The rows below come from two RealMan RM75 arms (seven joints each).
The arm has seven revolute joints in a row. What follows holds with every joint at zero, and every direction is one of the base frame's.
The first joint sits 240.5 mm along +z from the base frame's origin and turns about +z.
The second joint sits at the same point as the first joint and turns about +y.
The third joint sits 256 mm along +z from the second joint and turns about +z.
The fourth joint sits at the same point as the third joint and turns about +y.
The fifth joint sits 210 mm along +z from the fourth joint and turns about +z.
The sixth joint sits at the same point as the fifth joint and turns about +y.
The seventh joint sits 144 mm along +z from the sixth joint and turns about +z.
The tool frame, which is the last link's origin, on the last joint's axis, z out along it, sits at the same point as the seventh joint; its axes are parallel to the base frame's.
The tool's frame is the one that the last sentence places.
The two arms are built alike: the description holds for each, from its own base.
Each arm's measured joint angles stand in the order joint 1, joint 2, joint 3, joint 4, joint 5, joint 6, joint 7.
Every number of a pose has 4 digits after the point. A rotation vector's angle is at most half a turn.
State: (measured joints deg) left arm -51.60 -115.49 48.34 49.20 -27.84 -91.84 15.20; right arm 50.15 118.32 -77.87 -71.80 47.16 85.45 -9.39
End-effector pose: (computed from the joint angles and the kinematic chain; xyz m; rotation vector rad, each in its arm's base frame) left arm -0.1949 0.4048 0.0292 -2.1986 -1.8367 0.1942; right arm 0.0639 0.3856 -0.0151 -2.6126 1.2698 -0.0547
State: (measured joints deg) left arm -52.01 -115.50 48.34 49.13 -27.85 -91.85 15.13; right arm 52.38 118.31 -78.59 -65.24 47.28 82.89 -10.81
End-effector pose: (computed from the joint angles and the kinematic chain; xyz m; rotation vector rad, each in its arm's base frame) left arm -0.1921 0.4060 0.0289 -2.2040 -1.8314 0.1934; right arm 0.0703 0.3923 -0.0295 -2.6133 1.2973 -0.0978
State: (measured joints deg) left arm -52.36 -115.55 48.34 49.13 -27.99 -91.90 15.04; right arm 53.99 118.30 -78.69 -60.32 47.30 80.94 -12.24
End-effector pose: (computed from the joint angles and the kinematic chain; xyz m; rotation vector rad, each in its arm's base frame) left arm -0.1891 0.4069 0.0284 -2.2105 -1.8280 0.1899; right arm 0.0764 0.3974 -0.0388 -2.6101 1.3144 -0.1250
